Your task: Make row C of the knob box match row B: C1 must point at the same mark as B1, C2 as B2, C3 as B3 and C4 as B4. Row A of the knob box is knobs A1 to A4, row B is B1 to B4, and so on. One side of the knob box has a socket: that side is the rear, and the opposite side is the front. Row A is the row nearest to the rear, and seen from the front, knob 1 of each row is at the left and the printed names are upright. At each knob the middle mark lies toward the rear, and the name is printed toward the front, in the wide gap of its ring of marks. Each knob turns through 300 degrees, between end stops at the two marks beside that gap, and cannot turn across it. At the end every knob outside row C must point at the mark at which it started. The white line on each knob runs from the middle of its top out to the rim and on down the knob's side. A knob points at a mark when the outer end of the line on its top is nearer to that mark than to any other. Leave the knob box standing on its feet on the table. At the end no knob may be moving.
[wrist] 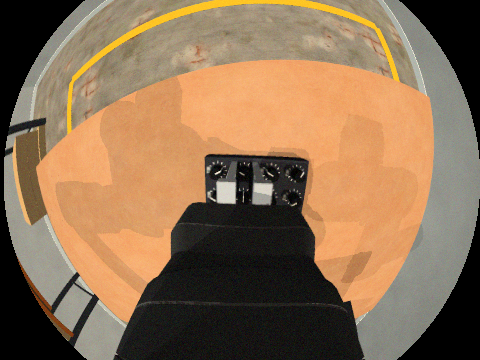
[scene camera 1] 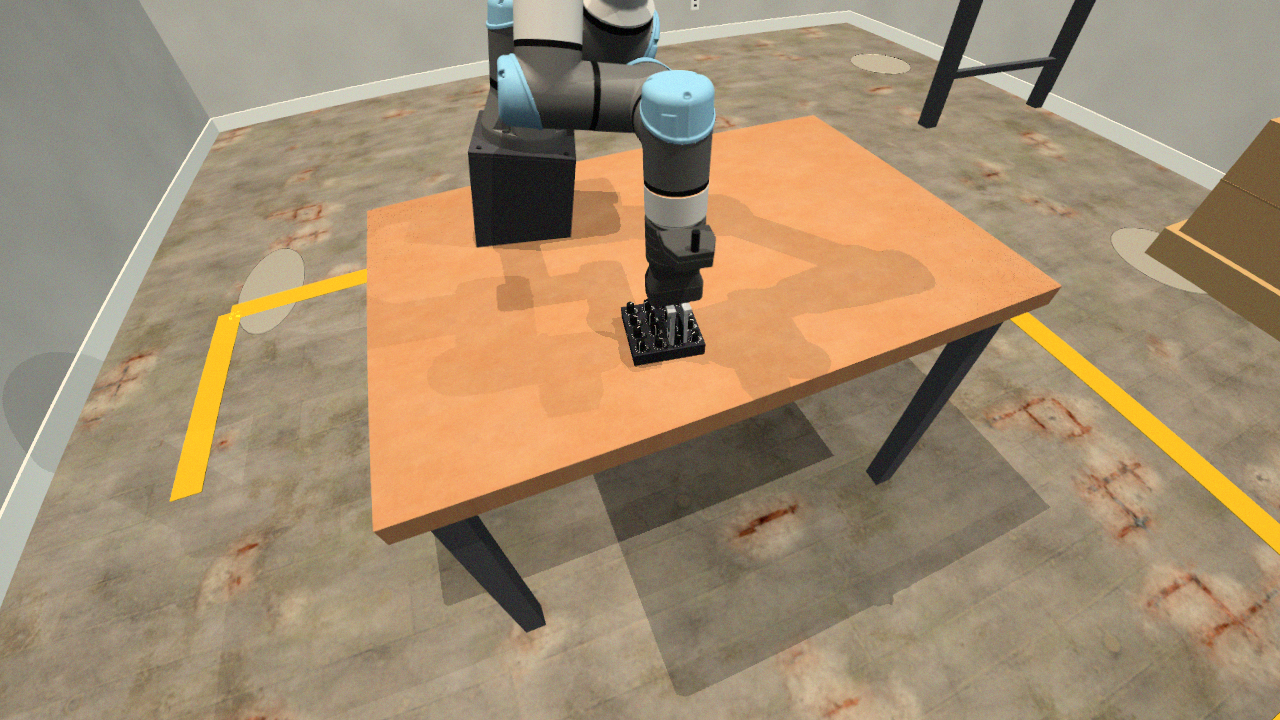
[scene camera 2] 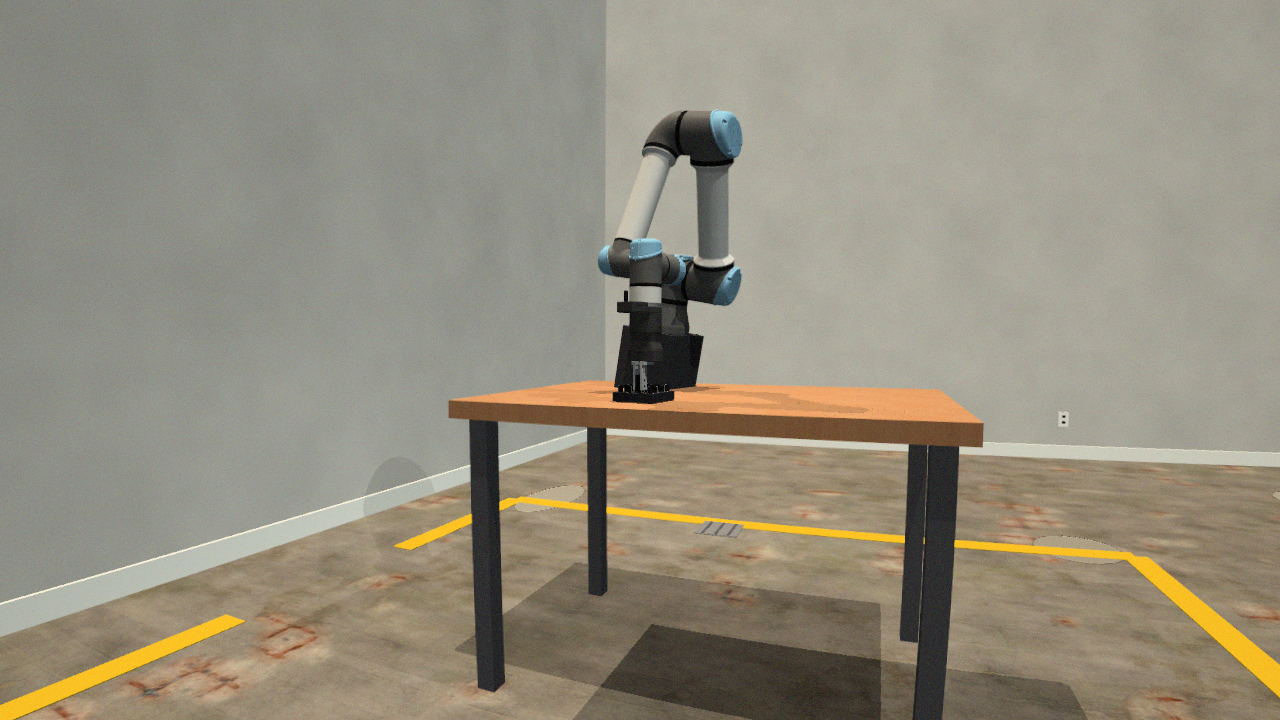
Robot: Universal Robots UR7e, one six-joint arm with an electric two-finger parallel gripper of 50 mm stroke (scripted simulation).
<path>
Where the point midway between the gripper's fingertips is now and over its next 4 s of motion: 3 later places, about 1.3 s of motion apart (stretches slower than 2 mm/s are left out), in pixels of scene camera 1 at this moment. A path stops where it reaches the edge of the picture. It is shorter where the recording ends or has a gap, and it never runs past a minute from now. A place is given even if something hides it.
My gripper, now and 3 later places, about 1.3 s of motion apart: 676, 338; 676, 318; 668, 291; 668, 292
</path>
